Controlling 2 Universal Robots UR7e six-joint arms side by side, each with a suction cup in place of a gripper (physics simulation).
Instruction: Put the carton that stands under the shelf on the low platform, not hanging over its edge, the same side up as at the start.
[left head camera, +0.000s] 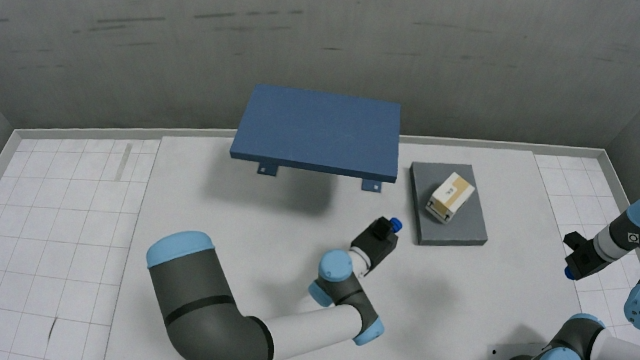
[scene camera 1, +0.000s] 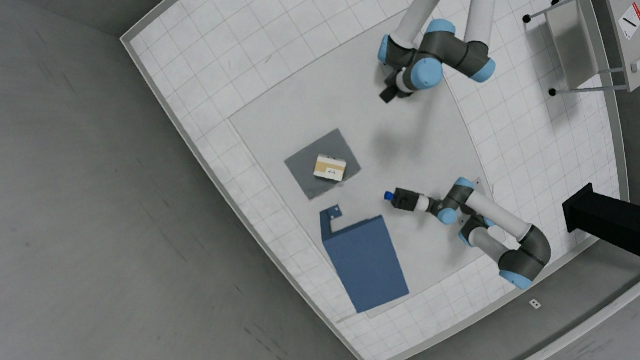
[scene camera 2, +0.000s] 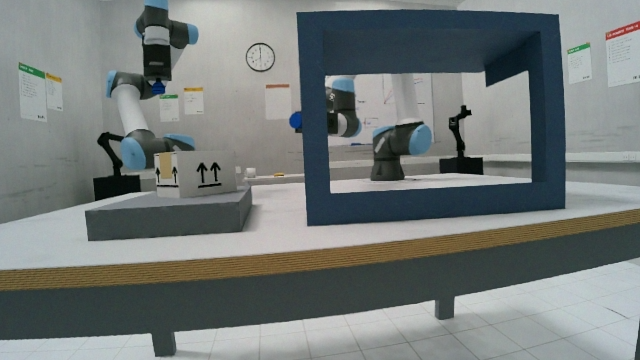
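Pixels of known places: left end effector, tool point: (left head camera: 397, 222) (scene camera 1: 385, 195) (scene camera 2: 295, 120); right end effector, tool point: (scene camera 2: 158, 93); left arm's base, origin of the base link: (scene camera 2: 387, 179).
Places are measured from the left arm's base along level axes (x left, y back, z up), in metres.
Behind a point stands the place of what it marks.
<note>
The carton (left head camera: 451, 193) @(z 0.135, x -0.645, y -0.623 m) (scene camera 1: 329, 168) @(z 0.135, x -0.658, y -0.631 m) (scene camera 2: 208, 173) @(z 0.090, x -0.624, y -0.664 m), white with a tan strip, sits on the low grey platform (left head camera: 477, 227) @(z 0.048, x -0.760, y -0.544 m) (scene camera 1: 306, 165) @(z 0.048, x -0.713, y -0.727 m) (scene camera 2: 165, 222) @(z 0.023, x -0.665, y -0.814 m). It is turned at an angle to the platform's sides, with its base within the edges. In scene camera 2 its printed arrows point up. My left gripper (left head camera: 396, 225) (scene camera 1: 388, 196) (scene camera 2: 296, 120), a blue suction cup, is open and empty, pointing sideways between shelf and platform, apart from the carton. My right gripper (left head camera: 569, 273) (scene camera 2: 158, 87) is open and empty, off to the right in the head view; its cup is hidden in scene camera 1.
The blue shelf (left head camera: 320, 132) @(z 0.343, x -0.203, y -0.675 m) (scene camera 1: 367, 265) @(z 0.343, x -0.231, y -0.699 m) (scene camera 2: 430, 207) @(z 0.019, x -0.246, y -0.837 m) stands beside the platform, with a gap between them. Its feet have small tabs on the table. No carton shows under it. The grey wall (left head camera: 320, 55) rises behind the table in the head view.
</note>
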